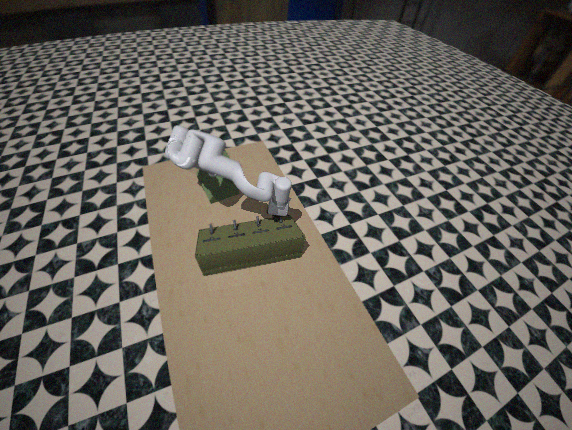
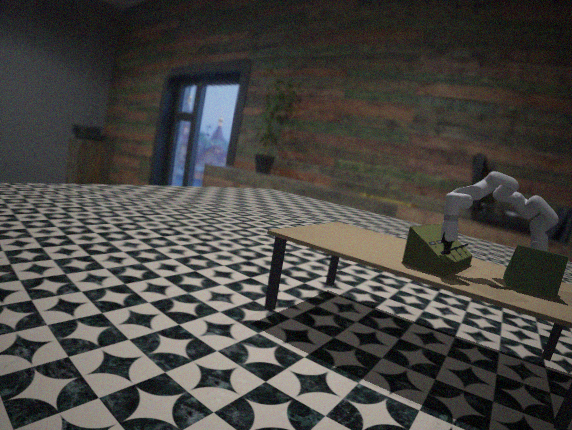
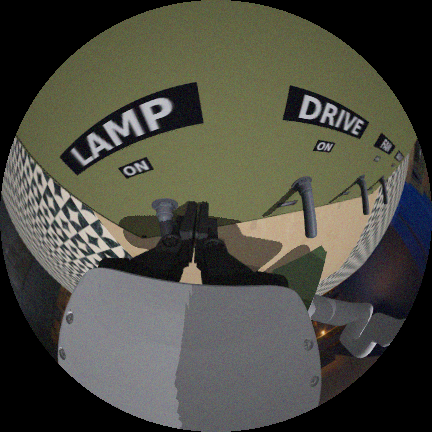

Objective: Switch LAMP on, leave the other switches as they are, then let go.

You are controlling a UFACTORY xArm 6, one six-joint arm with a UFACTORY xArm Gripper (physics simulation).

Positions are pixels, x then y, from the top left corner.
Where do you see a green switch box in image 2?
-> At 423, 250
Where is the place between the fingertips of the gripper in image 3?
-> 197, 216
